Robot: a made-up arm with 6 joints. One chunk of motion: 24 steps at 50 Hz.
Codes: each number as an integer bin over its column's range. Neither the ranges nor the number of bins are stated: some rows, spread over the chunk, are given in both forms.
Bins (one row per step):
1: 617 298 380 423 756 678
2: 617 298 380 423 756 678
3: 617 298 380 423 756 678
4: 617 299 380 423 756 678
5: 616 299 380 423 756 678
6: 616 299 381 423 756 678
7: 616 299 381 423 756 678
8: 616 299 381 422 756 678
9: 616 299 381 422 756 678
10: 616 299 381 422 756 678
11: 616 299 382 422 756 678
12: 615 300 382 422 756 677
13: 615 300 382 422 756 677
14: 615 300 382 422 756 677
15: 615 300 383 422 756 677
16: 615 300 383 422 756 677
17: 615 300 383 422 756 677
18: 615 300 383 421 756 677
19: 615 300 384 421 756 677
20: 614 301 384 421 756 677
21: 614 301 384 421 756 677
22: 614 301 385 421 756 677
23: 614 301 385 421 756 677
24: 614 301 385 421 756 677
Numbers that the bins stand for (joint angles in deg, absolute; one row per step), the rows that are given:
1: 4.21 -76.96 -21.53 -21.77 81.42 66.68
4: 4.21 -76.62 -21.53 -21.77 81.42 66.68
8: 3.92 -76.62 -21.39 -22.09 81.42 66.68
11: 3.92 -76.62 -21.25 -22.09 81.42 66.68
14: 3.64 -76.27 -21.25 -22.09 81.42 66.33
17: 3.64 -76.27 -21.11 -22.09 81.42 66.33
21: 3.35 -75.93 -20.97 -22.41 81.42 66.33
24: 3.35 -75.93 -20.83 -22.41 81.42 66.33
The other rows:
2: 4.21 -76.96 -21.53 -21.77 81.42 66.68
3: 4.21 -76.96 -21.53 -21.77 81.42 66.68
5: 3.92 -76.62 -21.53 -21.77 81.42 66.68
6: 3.92 -76.62 -21.39 -21.77 81.42 66.68
7: 3.92 -76.62 -21.39 -21.77 81.42 66.68
9: 3.92 -76.62 -21.39 -22.09 81.42 66.68
10: 3.92 -76.62 -21.39 -22.09 81.42 66.68
12: 3.64 -76.27 -21.25 -22.09 81.42 66.33
13: 3.64 -76.27 -21.25 -22.09 81.42 66.33
15: 3.64 -76.27 -21.11 -22.09 81.42 66.33
16: 3.64 -76.27 -21.11 -22.09 81.42 66.33
18: 3.64 -76.27 -21.11 -22.41 81.42 66.33
19: 3.64 -76.27 -20.97 -22.41 81.42 66.33
20: 3.35 -75.93 -20.97 -22.41 81.42 66.33
22: 3.35 -75.93 -20.83 -22.41 81.42 66.33
23: 3.35 -75.93 -20.83 -22.41 81.42 66.33

